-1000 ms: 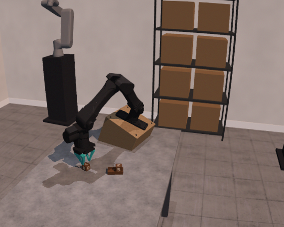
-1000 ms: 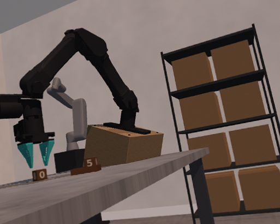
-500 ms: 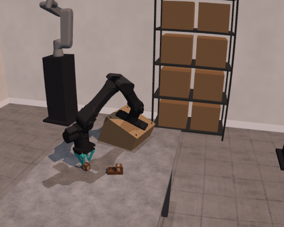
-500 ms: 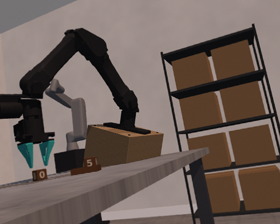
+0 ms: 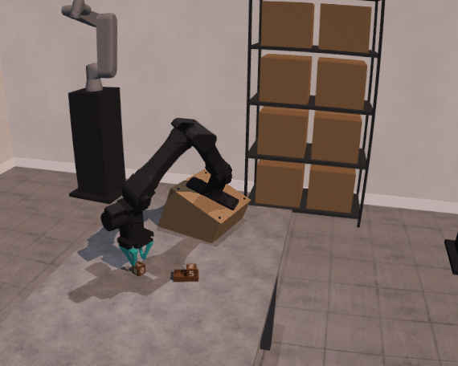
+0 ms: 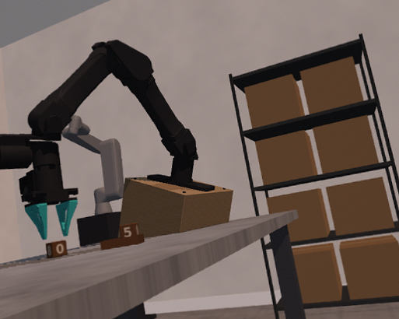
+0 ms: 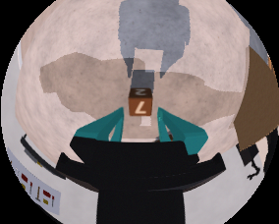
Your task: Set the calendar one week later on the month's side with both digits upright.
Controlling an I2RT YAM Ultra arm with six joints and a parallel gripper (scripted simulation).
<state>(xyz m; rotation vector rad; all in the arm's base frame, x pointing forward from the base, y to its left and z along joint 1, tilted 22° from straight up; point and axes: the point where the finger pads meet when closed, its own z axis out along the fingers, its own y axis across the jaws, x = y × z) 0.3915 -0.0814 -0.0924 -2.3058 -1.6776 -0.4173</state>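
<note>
My gripper is now 3 cm above the brown cube. Round my hand: brown calendar tray: 15 cm to the left, 4 cm below, 3 cm behind.
</note>
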